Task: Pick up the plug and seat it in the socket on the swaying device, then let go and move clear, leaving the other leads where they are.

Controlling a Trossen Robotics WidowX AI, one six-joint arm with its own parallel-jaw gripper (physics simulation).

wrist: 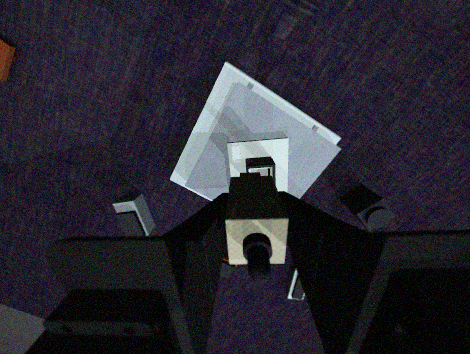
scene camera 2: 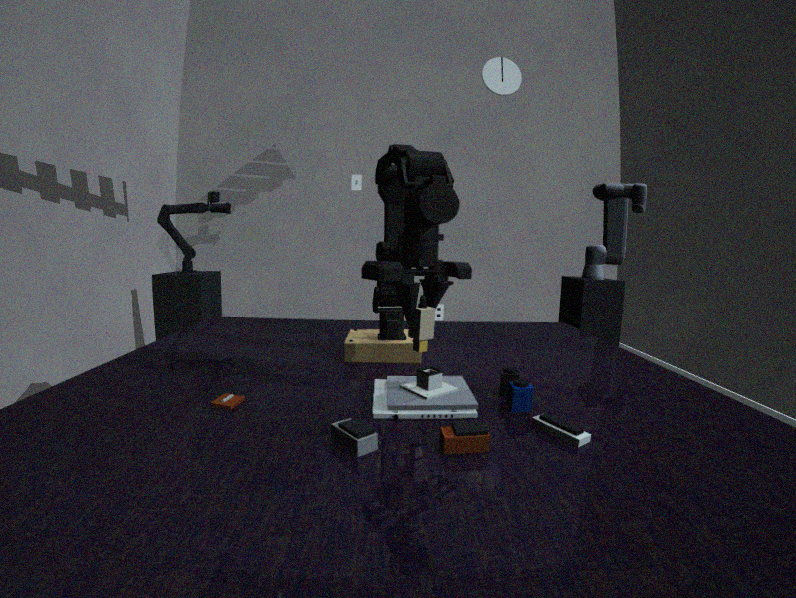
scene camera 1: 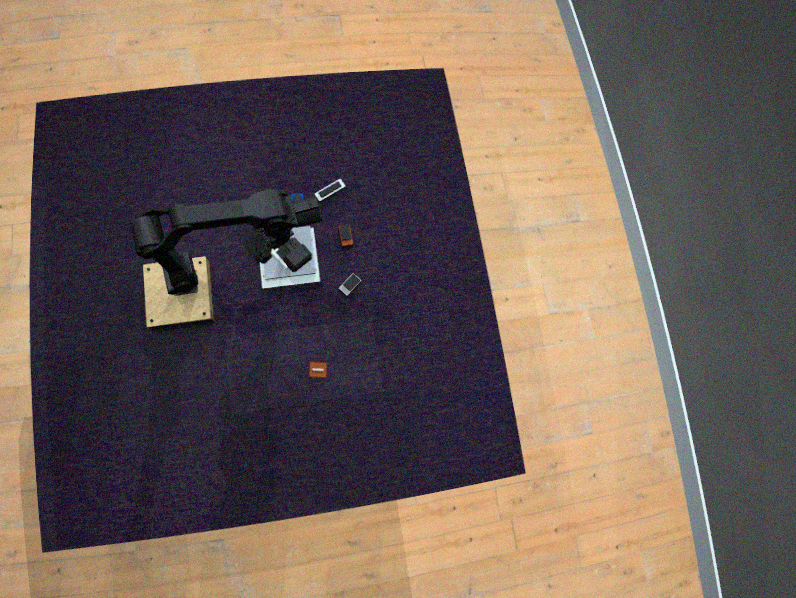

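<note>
My gripper (scene camera 1: pixel 277 252) (scene camera 2: pixel 424 316) (wrist: pixel 253 198) is shut on the plug, a cream block (scene camera 2: pixel 425 325) (wrist: pixel 237 240) with a yellow lower end and a black stub on top. The plug hangs upright, with a gap under it in scene camera 2. The socket, a small box with a black rim (scene camera 2: pixel 429 379) (wrist: pixel 260 161), stands on a white plate (scene camera 2: pixel 411 388) (wrist: pixel 270 147) on the swaying device, a grey and white slab (scene camera 1: pixel 289 281) (scene camera 2: pixel 393 412) (wrist: pixel 200 135). In the wrist view the plug's lower end overlaps the near side of the socket and hides part of it.
Beyond the device are a grey block (scene camera 1: pixel 350 283) (scene camera 2: pixel 353 437), an orange block (scene camera 1: pixel 346 235) (scene camera 2: pixel 464 442) and a long white one (scene camera 1: pixel 330 189) (scene camera 2: pixel 559 429). A blue block (scene camera 1: pixel 296 196) (scene camera 2: pixel 521 397) stands beside it. An orange tile (scene camera 1: pixel 317 369) (scene camera 2: pixel 228 401) lies farther off.
</note>
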